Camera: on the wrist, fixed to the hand. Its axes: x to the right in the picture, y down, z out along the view.
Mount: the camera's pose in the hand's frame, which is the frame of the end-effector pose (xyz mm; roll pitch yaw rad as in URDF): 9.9 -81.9 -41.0 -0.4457 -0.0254 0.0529
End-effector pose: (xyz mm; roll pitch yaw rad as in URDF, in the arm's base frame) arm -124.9 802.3 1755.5 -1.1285 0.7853 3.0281
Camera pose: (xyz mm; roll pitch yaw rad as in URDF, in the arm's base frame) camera -163.4 879.3 1788.4 -1.5253 0.8211 3.0950
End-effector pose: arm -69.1 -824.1 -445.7 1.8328 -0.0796 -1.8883
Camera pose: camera -16.1 -857.6 -513.2 1.3917 -0.1240 -1.9268
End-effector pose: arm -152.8 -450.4 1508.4 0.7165 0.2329 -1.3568
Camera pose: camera -188.9 -448.1 1423.7 0.2763 0.1789 -1.3332
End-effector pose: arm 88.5 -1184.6 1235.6 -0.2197 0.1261 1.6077
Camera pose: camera 177.0 -1174.3 1212.4 -0.6579 0.1126 1.6652
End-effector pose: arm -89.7 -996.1 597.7 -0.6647 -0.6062 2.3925
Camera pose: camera -26.9 -931.9 618.3 -1.1487 -0.5925 2.4616
